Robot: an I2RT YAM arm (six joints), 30 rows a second.
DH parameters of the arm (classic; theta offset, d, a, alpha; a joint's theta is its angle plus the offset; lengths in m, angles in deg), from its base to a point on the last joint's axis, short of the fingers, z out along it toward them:
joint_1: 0 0.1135 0.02 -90
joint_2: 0 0 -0.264 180
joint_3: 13.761 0 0.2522 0
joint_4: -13.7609 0 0.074 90
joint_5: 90 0 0 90
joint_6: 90 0.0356 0 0
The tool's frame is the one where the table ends.
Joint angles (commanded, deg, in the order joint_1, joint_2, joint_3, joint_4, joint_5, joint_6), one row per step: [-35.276 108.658 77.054 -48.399 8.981 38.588]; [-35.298 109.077 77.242 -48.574 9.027 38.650]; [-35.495 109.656 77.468 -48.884 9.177 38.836]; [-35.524 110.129 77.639 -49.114 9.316 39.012]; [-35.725 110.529 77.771 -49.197 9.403 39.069]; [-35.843 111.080 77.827 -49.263 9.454 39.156]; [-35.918 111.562 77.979 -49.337 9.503 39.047]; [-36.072 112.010 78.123 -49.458 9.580 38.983]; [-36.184 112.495 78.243 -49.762 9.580 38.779]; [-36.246 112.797 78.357 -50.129 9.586 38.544]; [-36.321 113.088 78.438 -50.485 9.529 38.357]
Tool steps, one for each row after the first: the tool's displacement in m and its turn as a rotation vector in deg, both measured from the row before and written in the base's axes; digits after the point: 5 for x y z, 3 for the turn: [0.00051 -0.00057 -0.00172 0.200 0.344 -0.090]; [-0.00016 -0.00154 -0.00255 0.270 0.585 -0.402]; [0.00035 -0.00058 -0.00214 0.202 0.475 -0.222]; [-0.00024 -0.00147 -0.00184 0.136 0.323 -0.269]; [0.00001 -0.00098 -0.00310 0.288 0.466 -0.210]; [0.00036 -0.00089 -0.00227 0.197 0.378 0.025]; [-0.00009 -0.00121 -0.00211 0.188 0.402 -0.101]; [-0.00024 -0.00072 -0.00249 0.397 0.581 0.088]; [-0.00029 -0.00029 -0.00141 0.328 0.496 0.168]; [-0.00040 -0.00026 -0.00149 0.386 0.457 0.114]
